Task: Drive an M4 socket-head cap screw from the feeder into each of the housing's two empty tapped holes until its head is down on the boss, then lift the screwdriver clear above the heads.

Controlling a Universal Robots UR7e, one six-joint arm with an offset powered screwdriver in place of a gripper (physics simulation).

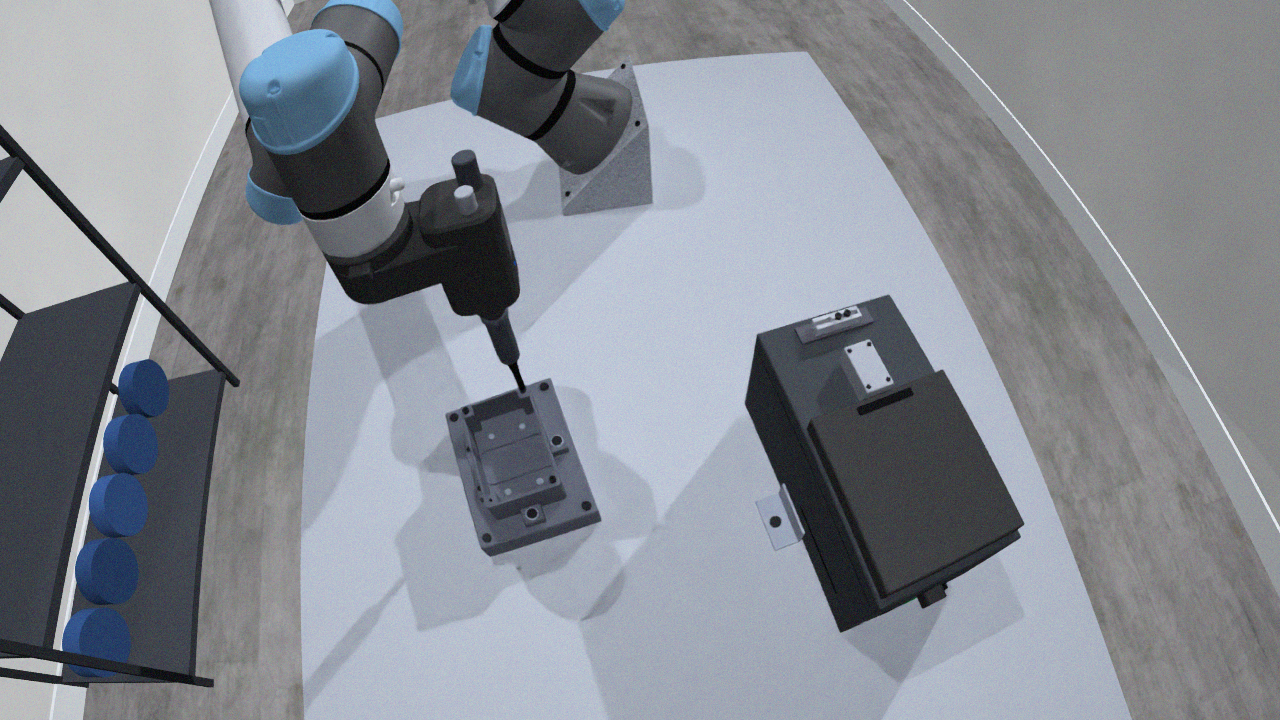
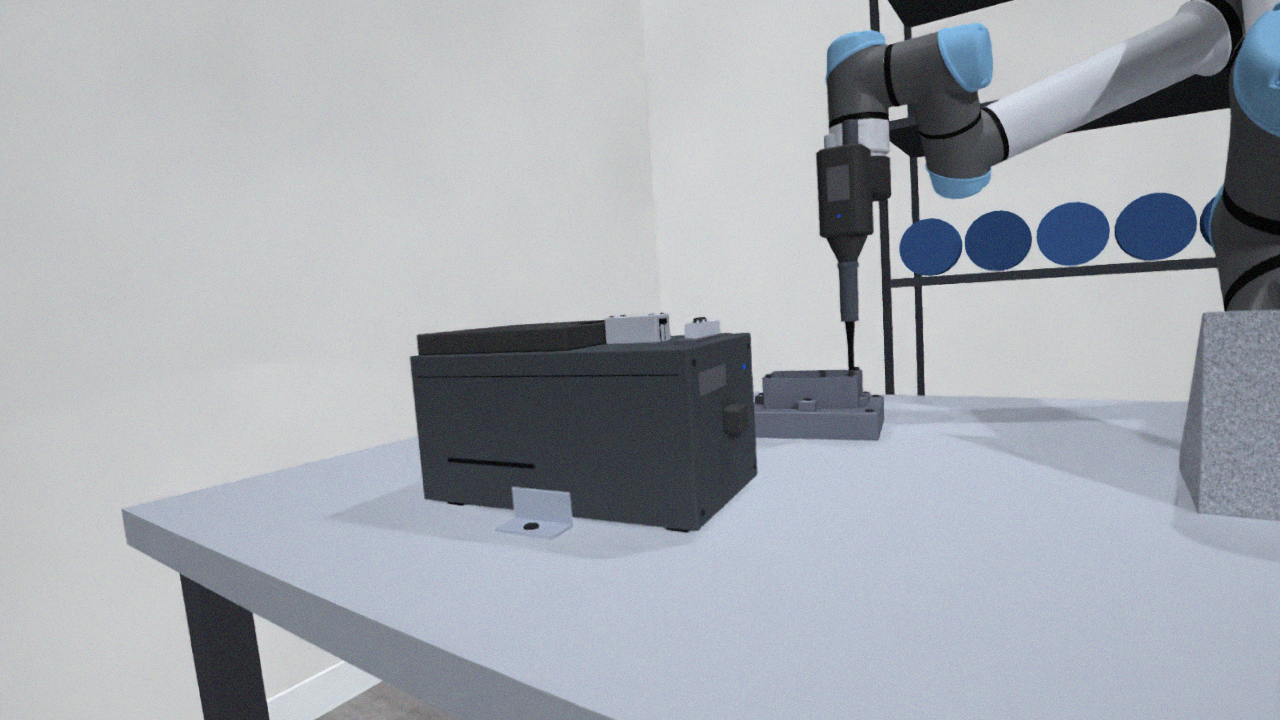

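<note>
My screwdriver (image 1: 522, 388) (image 2: 852, 368) points down, its thin black bit at the top of one corner boss of the housing's raised wall, on the robot-base side. Whether a screw sits under the bit is too small to tell. The grey housing (image 1: 586, 490) (image 2: 819, 424) lies flat on the table, its open pocket facing up. Dark spots show at other wall corners, but I cannot tell holes from screw heads. The dark screw feeder (image 1: 921, 483) (image 2: 554, 420) stands apart from the housing, with small dark dots at its light outlet block (image 1: 836, 317) (image 2: 702, 328).
A light angle bracket (image 1: 775, 522) (image 2: 543, 507) sits against the feeder's side. The arm's speckled grey base mount (image 1: 626, 183) (image 2: 1239, 420) stands on the table (image 1: 716, 241) (image 2: 939, 573). A black rack (image 1: 170, 329) (image 2: 914, 340) with blue round parts stands beyond the table edge.
</note>
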